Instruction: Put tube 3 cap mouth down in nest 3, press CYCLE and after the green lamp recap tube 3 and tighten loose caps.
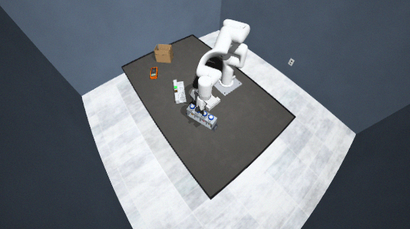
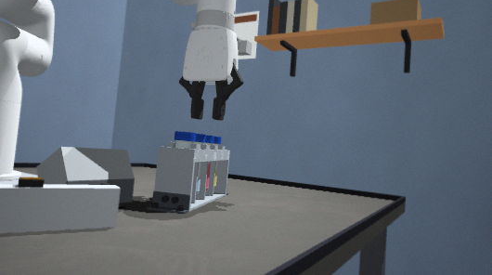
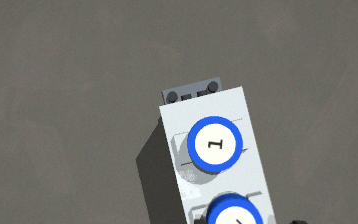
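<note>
My gripper is now 11 cm past the green ready key, 21 cm to the left of it and 11 cm above it. The rest, counted from my hand: grey key housing (9 cm behind, 18 cm to the right, 12 cm below); station (1 cm ahead, 2 cm to the right, 17 cm below); blue cycle key (11 cm behind, 16 cm to the right, 11 cm below).
</note>
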